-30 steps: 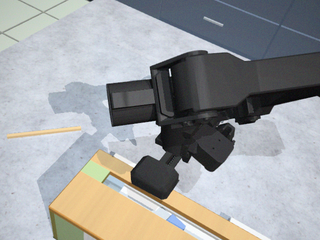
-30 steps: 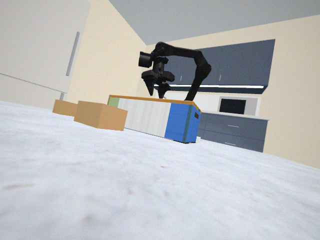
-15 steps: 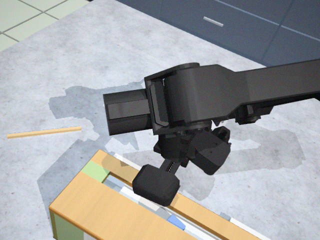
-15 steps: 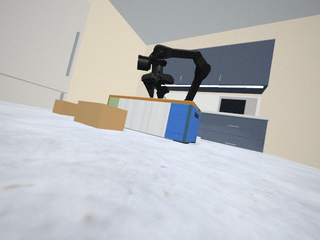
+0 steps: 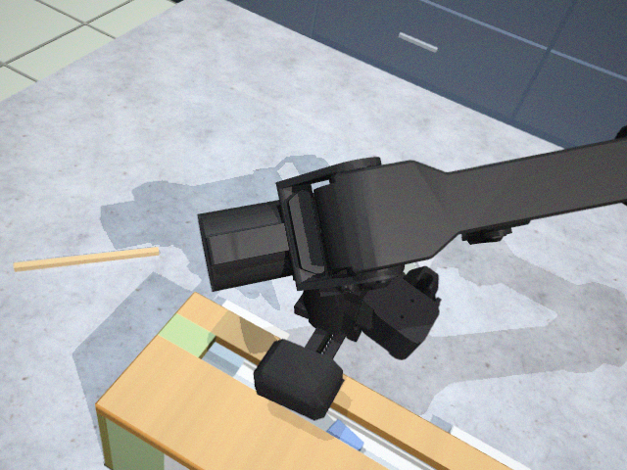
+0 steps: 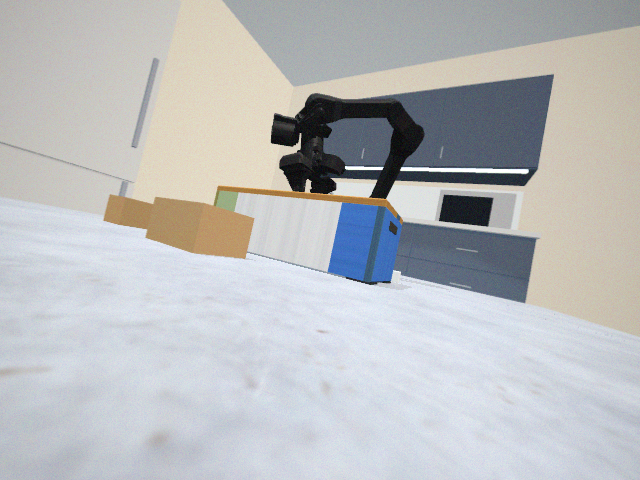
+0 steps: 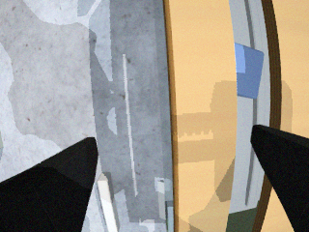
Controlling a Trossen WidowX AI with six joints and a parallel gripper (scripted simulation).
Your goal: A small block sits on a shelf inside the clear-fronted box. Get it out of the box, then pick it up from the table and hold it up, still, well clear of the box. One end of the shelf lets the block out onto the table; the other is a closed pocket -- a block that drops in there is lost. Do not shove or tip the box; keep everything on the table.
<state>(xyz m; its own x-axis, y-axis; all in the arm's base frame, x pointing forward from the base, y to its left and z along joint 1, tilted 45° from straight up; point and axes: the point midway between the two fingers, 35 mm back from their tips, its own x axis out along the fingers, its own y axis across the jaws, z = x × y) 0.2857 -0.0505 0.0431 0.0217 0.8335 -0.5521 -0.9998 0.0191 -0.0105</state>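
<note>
My gripper tip is now 60 mm above the box, 30 mm to the right of it and 30 mm short of it. From my gripper tip the other things lie so: light-blue block (50 mm ahead, 40 mm below, 30 mm to the left); then thin wooden stick (350 mm to the right, 120 mm below, 50 mm behind).
</note>
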